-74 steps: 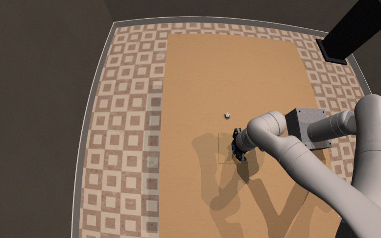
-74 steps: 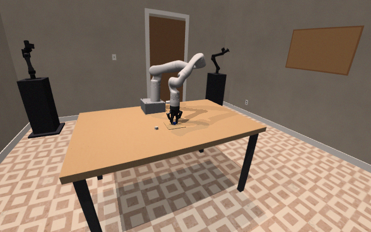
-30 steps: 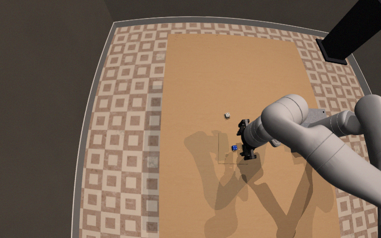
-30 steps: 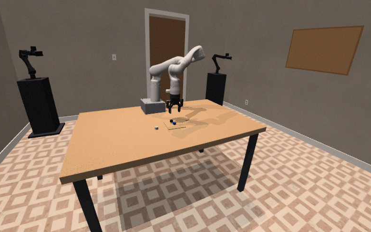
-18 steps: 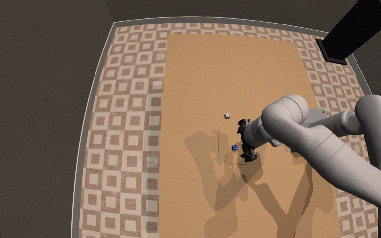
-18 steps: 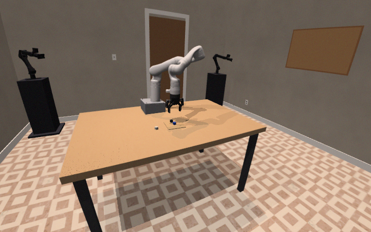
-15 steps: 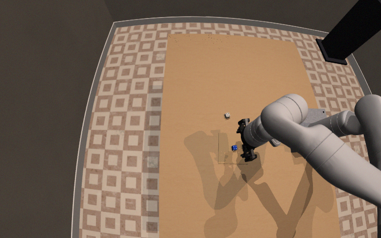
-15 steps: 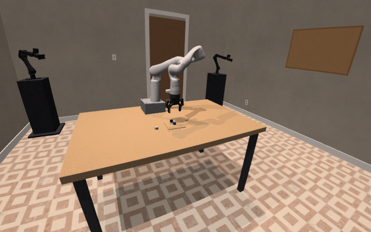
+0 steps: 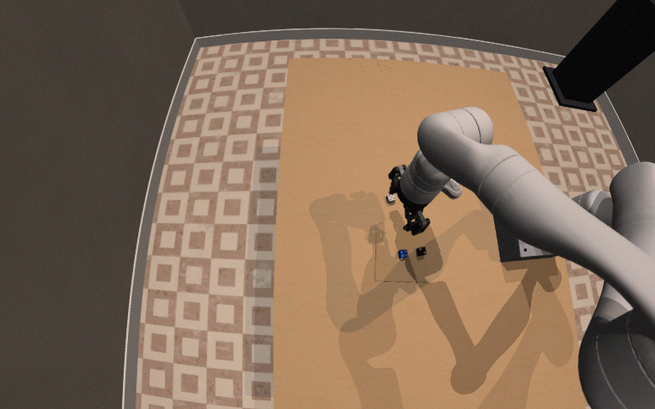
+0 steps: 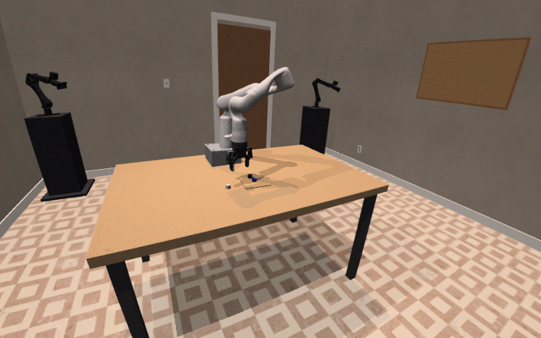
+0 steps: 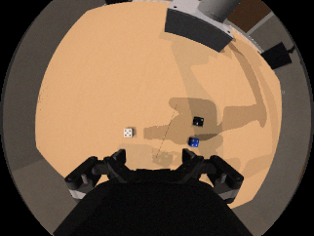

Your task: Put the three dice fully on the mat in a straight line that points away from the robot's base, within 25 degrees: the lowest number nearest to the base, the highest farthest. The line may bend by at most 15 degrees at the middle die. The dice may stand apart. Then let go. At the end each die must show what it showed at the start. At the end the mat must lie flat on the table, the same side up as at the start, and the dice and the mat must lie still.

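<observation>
Now: hand 60 mm to the left of the white die and 90 mm above it. From my hand the other things lie so: blue die: 30 mm behind, 90 mm to the left, 90 mm below; then mat: 30 mm behind, 90 mm to the left, 100 mm below; then black die: 80 mm behind, 90 mm to the left, 90 mm below.
</observation>
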